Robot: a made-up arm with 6 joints.
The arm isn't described. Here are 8 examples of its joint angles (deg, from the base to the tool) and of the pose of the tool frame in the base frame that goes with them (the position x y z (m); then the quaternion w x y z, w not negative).
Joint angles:
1: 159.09 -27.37 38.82 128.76 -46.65 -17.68
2: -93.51 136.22 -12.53 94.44 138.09 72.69
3: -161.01 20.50 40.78 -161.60 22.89 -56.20
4: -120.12 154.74 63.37 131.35 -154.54 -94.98
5: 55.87 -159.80 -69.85 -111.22 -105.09 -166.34
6: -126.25 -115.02 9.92 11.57 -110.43 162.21
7: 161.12 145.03 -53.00 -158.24 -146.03 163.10
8: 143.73 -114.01 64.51 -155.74 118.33 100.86
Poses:
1: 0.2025 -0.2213 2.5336 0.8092 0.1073 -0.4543 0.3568
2: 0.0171 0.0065 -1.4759 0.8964 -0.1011 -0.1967 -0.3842
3: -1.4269 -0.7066 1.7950 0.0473 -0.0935 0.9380 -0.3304
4: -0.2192 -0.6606 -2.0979 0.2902 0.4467 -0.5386 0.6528
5: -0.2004 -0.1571 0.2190 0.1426 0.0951 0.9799 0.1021
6: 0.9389 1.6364 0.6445 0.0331 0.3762 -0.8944 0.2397
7: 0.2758 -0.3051 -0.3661 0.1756 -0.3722 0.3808 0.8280
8: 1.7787 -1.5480 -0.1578 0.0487 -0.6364 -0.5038 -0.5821
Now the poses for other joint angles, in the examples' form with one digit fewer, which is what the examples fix.
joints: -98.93 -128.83 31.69 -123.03 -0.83 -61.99
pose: 0.434 2.009 0.004 0.748 0.141 -0.097 0.641
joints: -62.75 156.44 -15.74 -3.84 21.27 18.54
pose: -0.491 0.485 -1.078 0.275 0.462 0.843 -0.024
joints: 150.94 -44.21 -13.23 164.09 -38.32 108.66
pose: -0.174 -0.140 1.825 0.165 -0.595 -0.452 -0.643
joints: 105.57 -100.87 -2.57 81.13 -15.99 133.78
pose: 0.473 -1.573 1.140 0.476 -0.646 -0.344 -0.487
